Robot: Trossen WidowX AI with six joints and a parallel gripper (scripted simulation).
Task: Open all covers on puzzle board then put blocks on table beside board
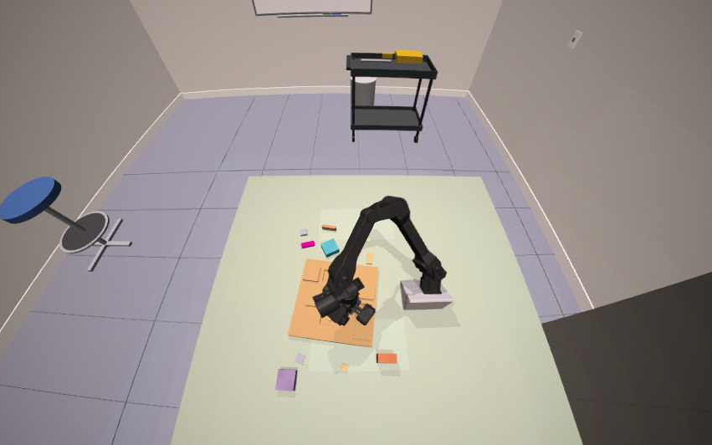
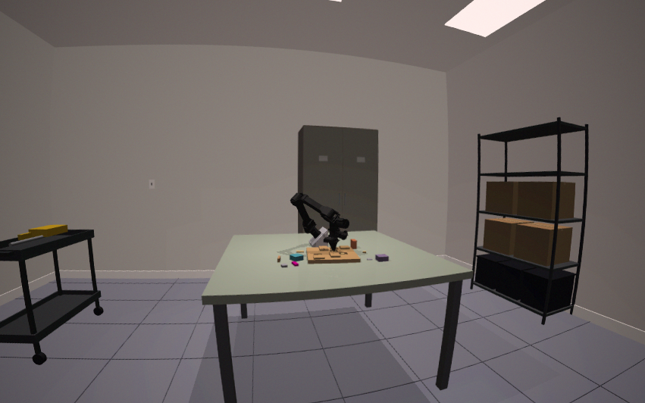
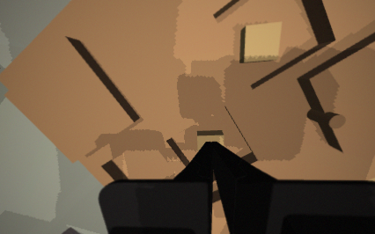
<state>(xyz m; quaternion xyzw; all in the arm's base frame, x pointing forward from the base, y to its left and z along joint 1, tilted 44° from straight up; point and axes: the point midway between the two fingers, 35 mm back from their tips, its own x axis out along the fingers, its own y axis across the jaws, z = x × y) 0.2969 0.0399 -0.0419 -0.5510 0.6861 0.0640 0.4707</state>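
Right now my gripper tip is 17 cm to the right of the orange block, 13 cm past it and 1 cm below it. Round my gripper tip: purple block: 25 cm to the left, 19 cm ahead, 1 cm below; magenta bar: 26 cm to the right, 19 cm ahead, 1 cm below; teal block: 24 cm to the right, 9 cm ahead, 1 cm below.
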